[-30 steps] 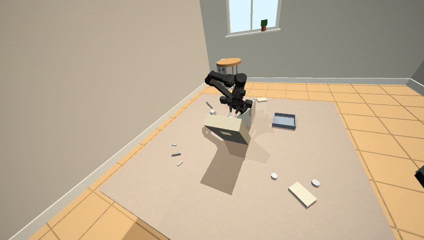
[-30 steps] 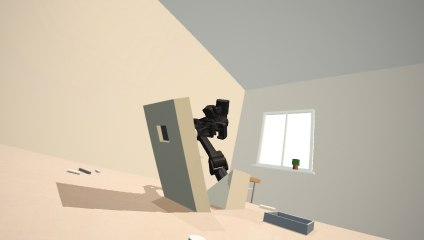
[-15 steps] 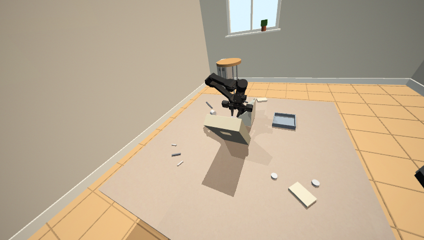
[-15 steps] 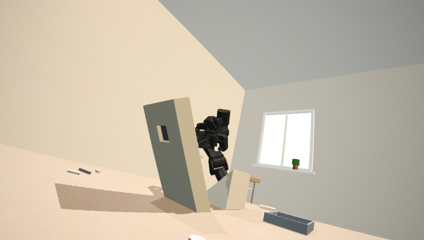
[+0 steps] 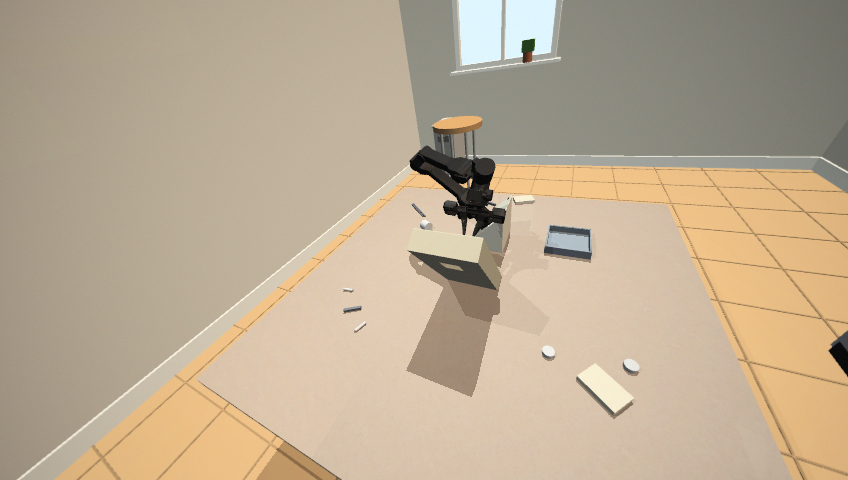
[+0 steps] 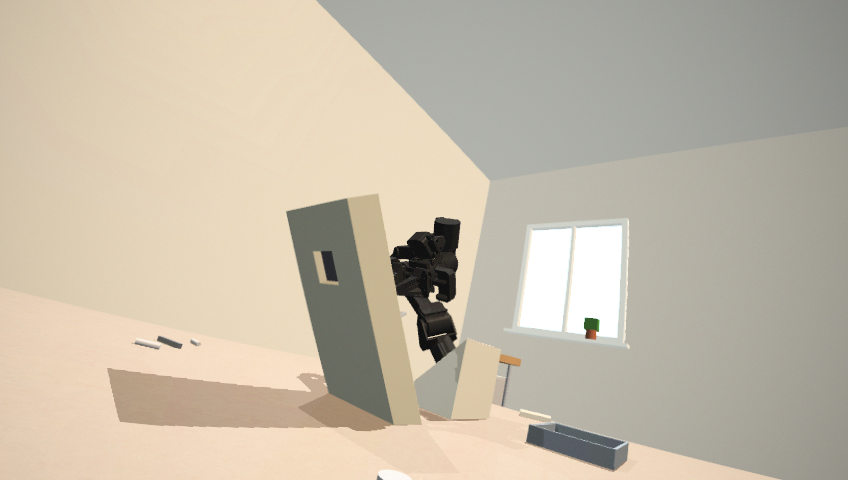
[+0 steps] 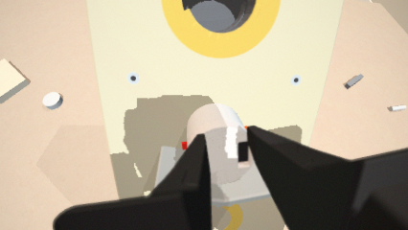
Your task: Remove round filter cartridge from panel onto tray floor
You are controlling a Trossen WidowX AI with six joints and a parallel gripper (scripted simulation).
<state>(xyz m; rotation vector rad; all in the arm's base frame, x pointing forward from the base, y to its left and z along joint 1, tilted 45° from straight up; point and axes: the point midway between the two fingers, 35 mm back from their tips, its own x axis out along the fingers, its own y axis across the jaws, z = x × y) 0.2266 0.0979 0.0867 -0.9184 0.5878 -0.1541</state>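
Right now my gripper tip is 30 mm above the filter cartridge and 10 mm short of it. Also, from my gripper tip: cream service panel 50 mm below, 50 mm ahead; grey-blue tray 330 mm behind, 270 mm to the left, 200 mm below.
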